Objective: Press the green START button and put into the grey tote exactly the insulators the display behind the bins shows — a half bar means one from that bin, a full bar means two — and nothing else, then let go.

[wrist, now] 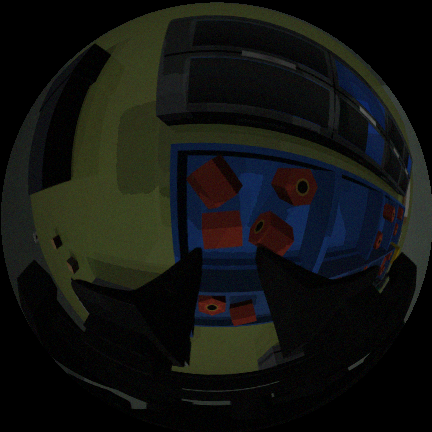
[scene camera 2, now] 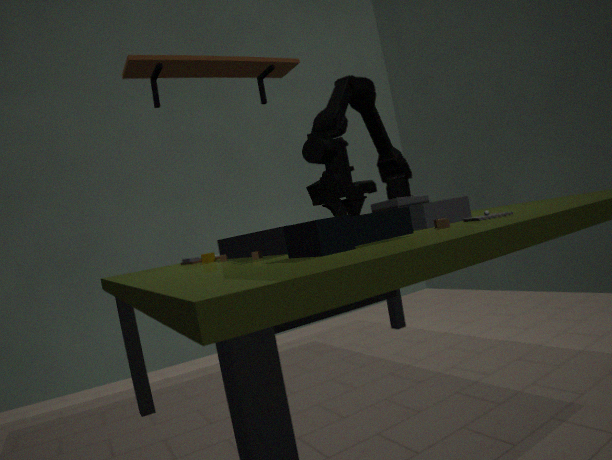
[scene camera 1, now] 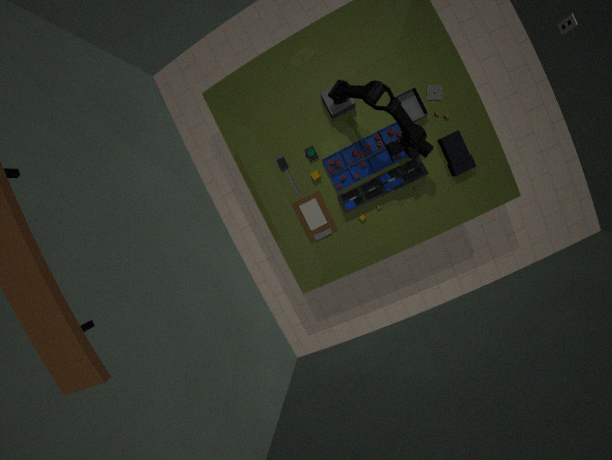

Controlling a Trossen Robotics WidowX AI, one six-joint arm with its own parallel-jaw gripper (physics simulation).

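Scene:
A dark box: [wrist: 49, 163] and [scene camera 1: 441, 142] are the same spot on the box.

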